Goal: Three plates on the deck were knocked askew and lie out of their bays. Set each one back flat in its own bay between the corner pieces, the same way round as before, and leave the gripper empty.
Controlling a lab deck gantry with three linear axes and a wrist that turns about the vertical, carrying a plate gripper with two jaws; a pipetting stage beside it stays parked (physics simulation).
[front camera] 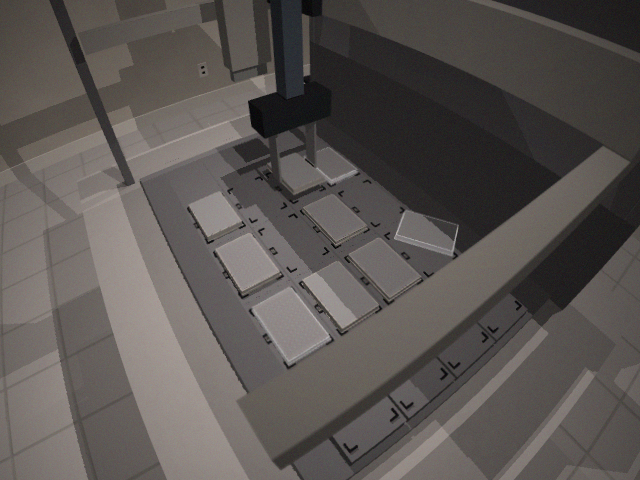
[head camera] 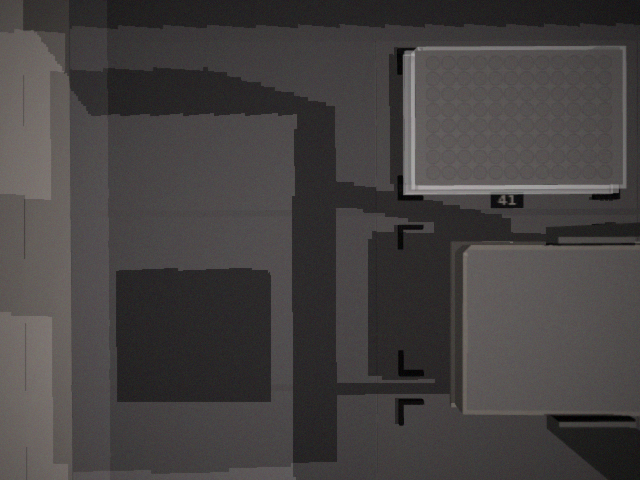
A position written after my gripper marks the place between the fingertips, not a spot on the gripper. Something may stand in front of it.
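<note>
The head camera gives me a sight of my gripper [head camera: 582,327]. And in the front camera view, there it is as well, my gripper [front camera: 294,171].
</note>
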